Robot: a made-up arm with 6 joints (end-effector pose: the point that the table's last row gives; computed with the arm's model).
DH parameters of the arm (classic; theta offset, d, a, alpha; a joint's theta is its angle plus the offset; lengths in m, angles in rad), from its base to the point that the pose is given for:
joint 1: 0 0.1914 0 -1.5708
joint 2: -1.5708 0 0.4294 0
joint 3: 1.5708 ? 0 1.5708
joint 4: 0 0.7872 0 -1.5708
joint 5: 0 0 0 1.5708
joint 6: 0 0.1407 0 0
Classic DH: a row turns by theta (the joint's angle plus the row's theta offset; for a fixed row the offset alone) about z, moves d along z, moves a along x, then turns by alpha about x.
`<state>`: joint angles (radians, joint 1 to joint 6).
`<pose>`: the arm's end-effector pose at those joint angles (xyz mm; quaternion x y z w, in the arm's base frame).
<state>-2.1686 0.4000 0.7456 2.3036 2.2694 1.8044</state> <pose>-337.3 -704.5 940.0 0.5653 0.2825 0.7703 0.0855</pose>
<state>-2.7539 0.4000 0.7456 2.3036 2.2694 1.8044</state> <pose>-670.4 -400.9 940.0 0.6227 0.1074 0.7129 0.3041</pose>
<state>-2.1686 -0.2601 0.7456 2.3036 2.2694 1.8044</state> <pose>12.3 -191.0 1256.2 0.6524 0.4892 0.5499 0.1808</pose>
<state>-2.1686 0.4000 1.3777 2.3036 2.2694 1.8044</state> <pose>-388.9 -780.3 514.3 -0.4245 -0.0556 -0.9036 0.0146</pose>
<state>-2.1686 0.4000 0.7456 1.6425 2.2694 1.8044</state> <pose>-329.6 -741.8 881.3 0.7750 0.0842 0.6260 0.0209</pose>
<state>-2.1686 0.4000 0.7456 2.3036 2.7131 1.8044</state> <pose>-356.0 -666.9 894.5 -0.6089 -0.4361 -0.6622 0.0232</pose>
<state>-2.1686 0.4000 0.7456 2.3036 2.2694 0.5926</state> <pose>-337.3 -704.5 940.0 0.3038 0.5541 0.5845 0.5089</pose>
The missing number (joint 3, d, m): 0.0376
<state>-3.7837 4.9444 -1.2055 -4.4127 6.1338 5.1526</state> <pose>745.5 -579.4 -472.3 -0.7428 0.5871 -0.3108 0.0834</pose>
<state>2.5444 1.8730 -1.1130 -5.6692 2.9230 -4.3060</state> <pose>-755.2 446.8 517.5 -0.5131 0.8072 -0.2870 0.0527</pose>
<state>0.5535 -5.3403 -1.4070 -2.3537 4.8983 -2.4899</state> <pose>-11.2 152.5 1214.5 -0.2859 0.4248 0.6593 0.5505</pose>
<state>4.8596 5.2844 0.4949 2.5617 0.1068 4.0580</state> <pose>-74.9 817.5 1229.7 -0.2432 -0.1643 -0.5006 0.8144</pose>
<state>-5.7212 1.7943 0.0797 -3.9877 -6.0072 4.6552</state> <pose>1070.5 752.5 -155.0 -0.0217 0.7463 0.4485 0.4914</pose>
